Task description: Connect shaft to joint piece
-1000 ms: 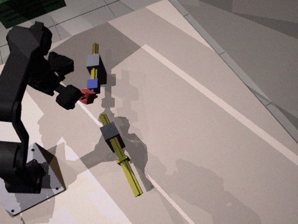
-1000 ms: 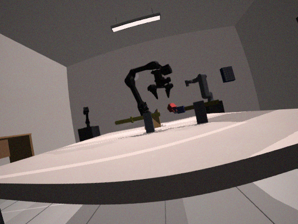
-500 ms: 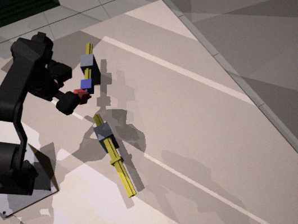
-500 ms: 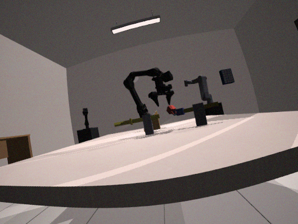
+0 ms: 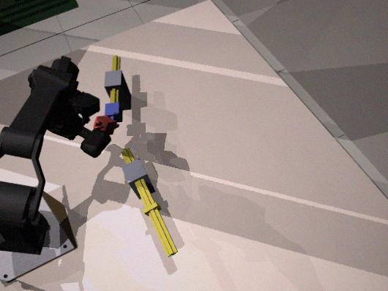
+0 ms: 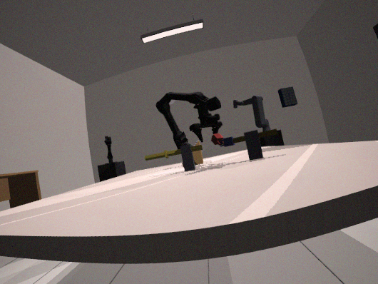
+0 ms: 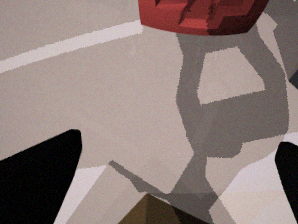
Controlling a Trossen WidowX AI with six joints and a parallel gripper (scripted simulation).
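My gripper tip is 70 mm short of the red joint piece and 40 mm to the right of it.
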